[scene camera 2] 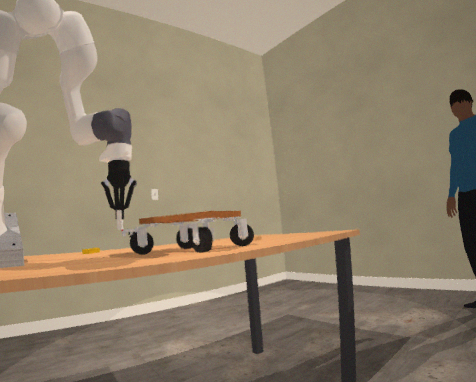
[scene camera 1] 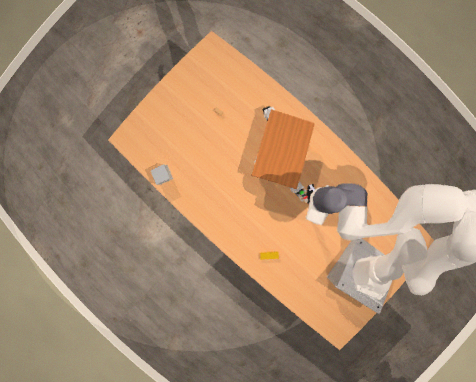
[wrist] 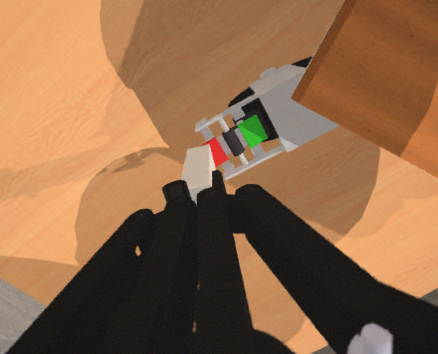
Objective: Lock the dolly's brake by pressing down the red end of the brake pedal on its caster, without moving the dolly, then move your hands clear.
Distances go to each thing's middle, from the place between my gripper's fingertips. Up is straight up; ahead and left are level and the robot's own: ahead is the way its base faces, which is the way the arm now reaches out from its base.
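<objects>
The dolly (scene camera 1: 284, 146) is 20 cm ahead of my gripper, 11 cm to the right of it and 3 cm below it. Going by their middles, it's the caster (wrist: 295, 124) that is the nearest to my gripper of the things named here. With that caster, my gripper is 7 cm short of it, 2 cm to the left of it and 4 cm above it.
</objects>
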